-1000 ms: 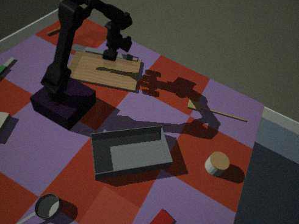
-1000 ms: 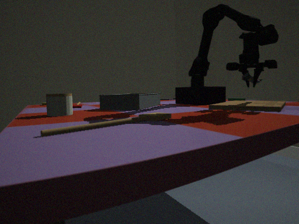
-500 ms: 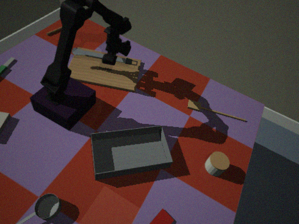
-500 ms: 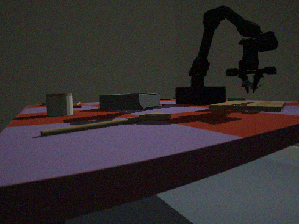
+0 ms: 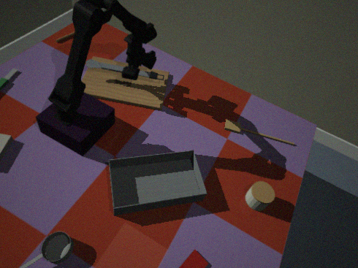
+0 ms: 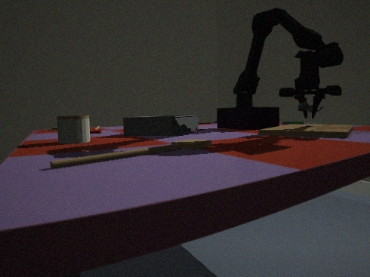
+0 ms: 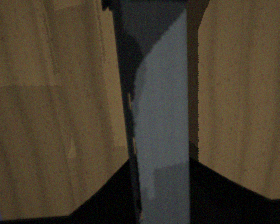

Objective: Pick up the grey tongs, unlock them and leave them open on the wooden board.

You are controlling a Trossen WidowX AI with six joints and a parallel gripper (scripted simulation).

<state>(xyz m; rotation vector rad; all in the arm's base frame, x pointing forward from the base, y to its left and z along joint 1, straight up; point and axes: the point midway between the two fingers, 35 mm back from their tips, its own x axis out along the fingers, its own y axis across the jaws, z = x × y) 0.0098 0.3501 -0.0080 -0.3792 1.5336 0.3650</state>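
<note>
Now: gripper tip 30 mm past the wooden board, 10 mm to the left of it and 40 mm above it. From my gripper tip the other things lie so: roasting tin (370 mm ahead, 330 mm to the right, 20 mm below); lidded canister (690 mm ahead, 150 mm to the right, 10 mm below).
</note>
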